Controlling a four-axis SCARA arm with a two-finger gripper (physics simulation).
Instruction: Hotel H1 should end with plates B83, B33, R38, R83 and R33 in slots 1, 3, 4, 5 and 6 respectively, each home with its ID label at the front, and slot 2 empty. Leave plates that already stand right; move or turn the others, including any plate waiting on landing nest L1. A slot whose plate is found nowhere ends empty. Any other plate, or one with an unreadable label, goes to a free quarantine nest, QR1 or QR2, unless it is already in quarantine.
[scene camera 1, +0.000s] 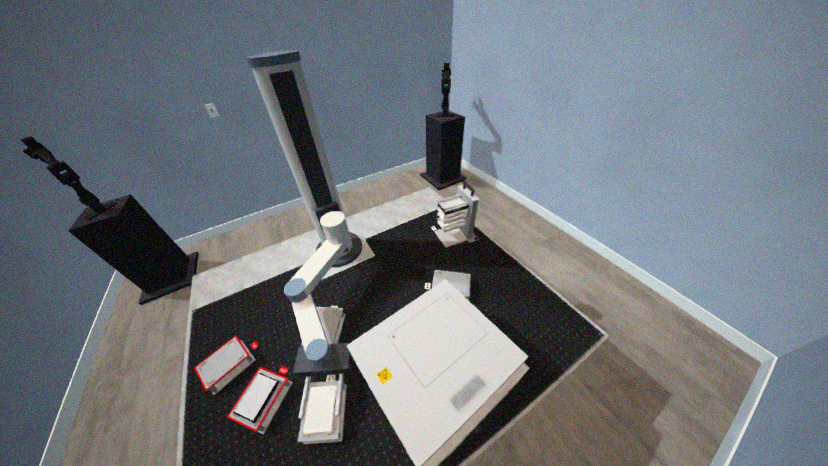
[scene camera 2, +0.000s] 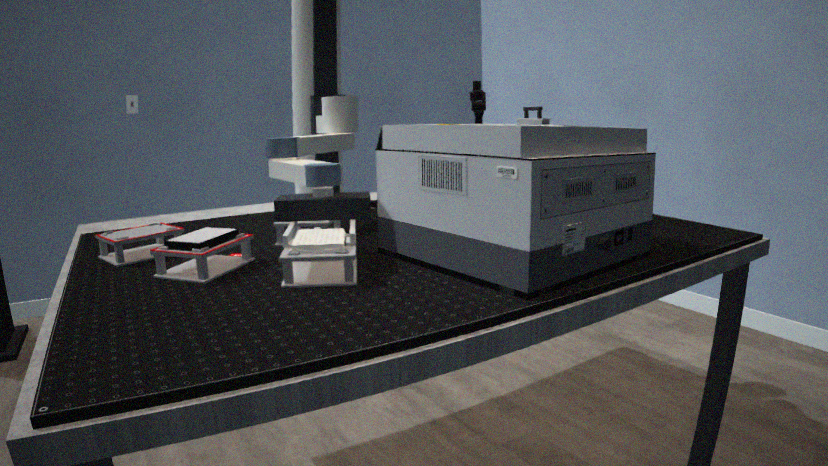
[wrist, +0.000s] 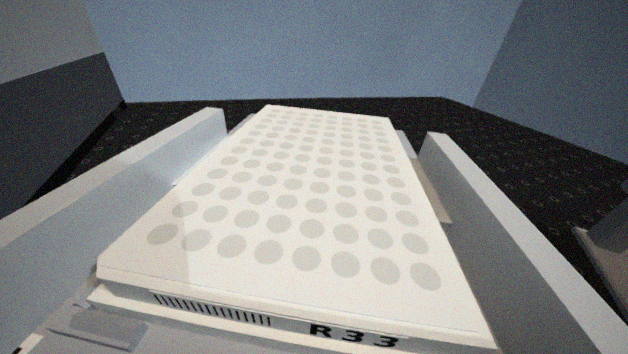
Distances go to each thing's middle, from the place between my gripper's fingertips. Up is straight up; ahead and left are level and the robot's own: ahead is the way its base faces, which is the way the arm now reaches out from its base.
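My gripper is now 1 cm to the right of the plate R33 (scene camera 1: 319, 419) and 2 cm past it. There is also the plate b38 (scene camera 1: 257, 396), which I find 17 cm to the right of my hand and 16 cm behind it.
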